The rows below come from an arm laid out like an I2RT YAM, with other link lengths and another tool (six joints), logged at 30 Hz.
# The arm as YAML. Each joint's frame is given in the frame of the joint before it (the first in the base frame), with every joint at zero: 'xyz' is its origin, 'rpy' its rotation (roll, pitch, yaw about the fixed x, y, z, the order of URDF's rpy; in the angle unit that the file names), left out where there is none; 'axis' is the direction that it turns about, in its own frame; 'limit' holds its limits. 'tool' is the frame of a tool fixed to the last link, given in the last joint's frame.
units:
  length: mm
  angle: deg
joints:
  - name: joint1
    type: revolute
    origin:
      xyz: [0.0, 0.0, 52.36]
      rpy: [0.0, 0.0, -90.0]
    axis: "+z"
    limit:
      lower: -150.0
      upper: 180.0
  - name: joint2
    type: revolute
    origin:
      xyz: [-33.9, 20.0, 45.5]
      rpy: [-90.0, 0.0, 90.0]
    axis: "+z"
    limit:
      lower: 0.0
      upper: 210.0
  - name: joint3
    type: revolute
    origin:
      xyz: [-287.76, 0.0, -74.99]
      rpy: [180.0, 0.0, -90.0]
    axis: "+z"
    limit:
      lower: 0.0
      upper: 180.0
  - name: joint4
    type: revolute
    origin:
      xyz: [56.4, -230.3, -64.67]
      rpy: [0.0, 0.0, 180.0]
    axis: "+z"
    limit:
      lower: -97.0
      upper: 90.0
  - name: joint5
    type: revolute
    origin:
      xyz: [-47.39, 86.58, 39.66]
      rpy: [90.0, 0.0, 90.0]
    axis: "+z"
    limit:
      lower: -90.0
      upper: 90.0
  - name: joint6
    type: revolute
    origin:
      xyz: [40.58, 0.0, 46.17]
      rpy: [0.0, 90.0, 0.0]
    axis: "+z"
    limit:
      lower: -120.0
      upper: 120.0
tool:
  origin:
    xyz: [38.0, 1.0, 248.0]
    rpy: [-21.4, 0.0, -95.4]
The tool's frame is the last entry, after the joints.
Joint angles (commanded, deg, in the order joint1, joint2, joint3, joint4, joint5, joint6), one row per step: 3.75, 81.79, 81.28, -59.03, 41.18, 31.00; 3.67, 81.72, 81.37, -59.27, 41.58, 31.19; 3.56, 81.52, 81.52, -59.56, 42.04, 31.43; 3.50, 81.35, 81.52, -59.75, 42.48, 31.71; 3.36, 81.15, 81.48, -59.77, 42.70, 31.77; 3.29, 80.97, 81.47, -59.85, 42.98, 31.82; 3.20, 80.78, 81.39, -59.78, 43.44, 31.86; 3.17, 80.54, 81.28, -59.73, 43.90, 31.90; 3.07, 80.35, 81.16, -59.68, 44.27, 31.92; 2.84, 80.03, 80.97, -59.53, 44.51, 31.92
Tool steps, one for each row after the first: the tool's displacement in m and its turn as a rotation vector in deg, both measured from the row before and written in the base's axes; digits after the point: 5 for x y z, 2 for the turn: -0.00182, -0.00216, 0.00162, -0.27, -0.06, -0.41; -0.00233, -0.00260, 0.00292, -0.29, -0.24, -0.50; -0.00215, -0.00218, 0.00192, -0.26, -0.18, -0.46; -0.00148, -0.00180, 0.00162, -0.16, -0.19, -0.29; -0.00145, -0.00153, 0.00171, -0.21, -0.14, -0.24; -0.00147, -0.00227, 0.00231, -0.37, -0.23, -0.35; -0.00154, -0.00186, 0.00235, -0.37, -0.23, -0.29; -0.00158, -0.00199, 0.00168, -0.30, -0.15, -0.30; -0.00193, -0.00240, 0.00187, -0.19, -0.29, -0.35
